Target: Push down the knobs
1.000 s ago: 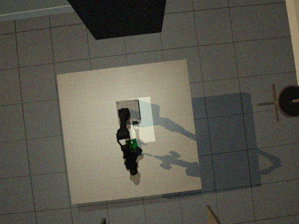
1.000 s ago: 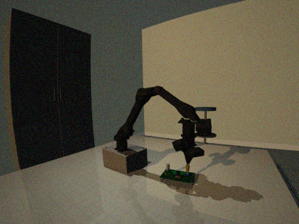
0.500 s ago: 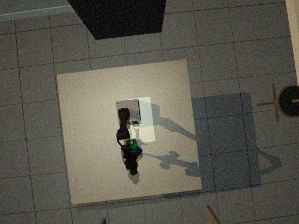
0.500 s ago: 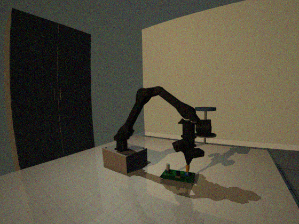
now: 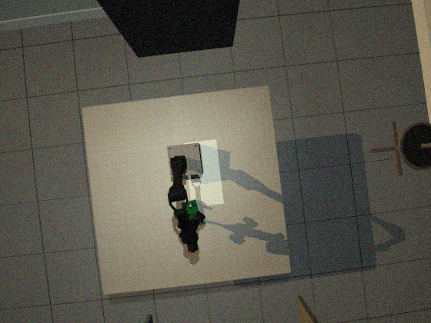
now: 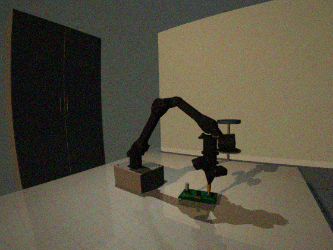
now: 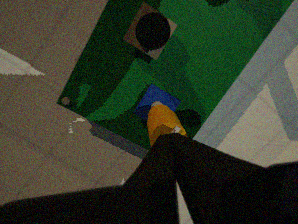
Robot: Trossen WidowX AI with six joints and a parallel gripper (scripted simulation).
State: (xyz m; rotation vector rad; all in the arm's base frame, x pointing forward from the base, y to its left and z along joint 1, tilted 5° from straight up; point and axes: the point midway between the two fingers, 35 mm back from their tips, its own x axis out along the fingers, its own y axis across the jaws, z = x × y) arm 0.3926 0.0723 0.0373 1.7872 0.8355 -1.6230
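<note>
My gripper tip is now 1 cm above the yellow knob. Also, from my gripper tip: pale knob (10 cm behind, 3 cm below, 2 cm to the right).
</note>
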